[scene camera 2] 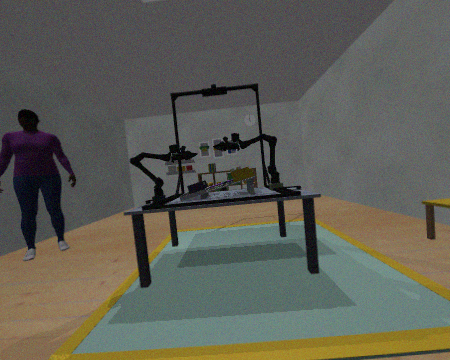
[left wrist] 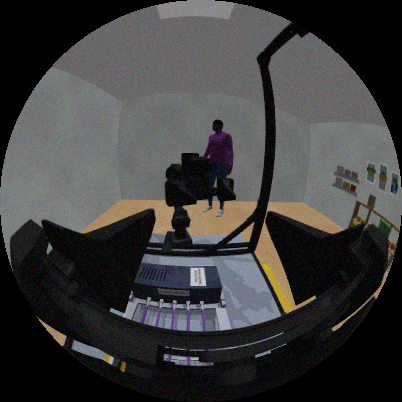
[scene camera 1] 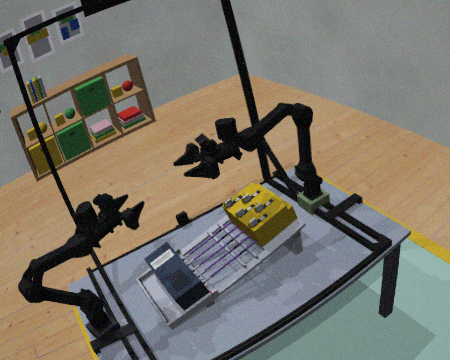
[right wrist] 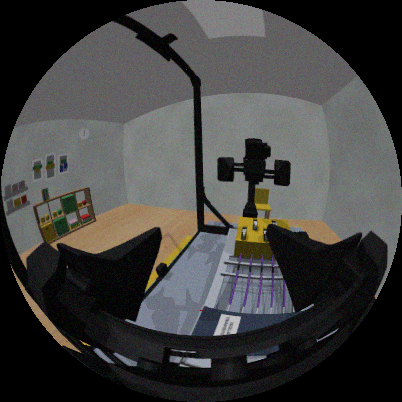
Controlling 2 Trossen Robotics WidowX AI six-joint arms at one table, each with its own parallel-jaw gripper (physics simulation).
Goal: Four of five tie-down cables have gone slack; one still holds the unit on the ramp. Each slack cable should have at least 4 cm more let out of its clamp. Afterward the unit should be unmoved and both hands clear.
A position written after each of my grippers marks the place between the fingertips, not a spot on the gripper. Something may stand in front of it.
My left gripper (scene camera 1: 178, 169) is open, with nothing in its grasp. My right gripper (scene camera 1: 135, 198) is open, holding nothing.
My left gripper is seen too in the left wrist view (left wrist: 212, 215) and in the right wrist view (right wrist: 253, 169). My right gripper also shows in the left wrist view (left wrist: 216, 199) and in the right wrist view (right wrist: 215, 231).
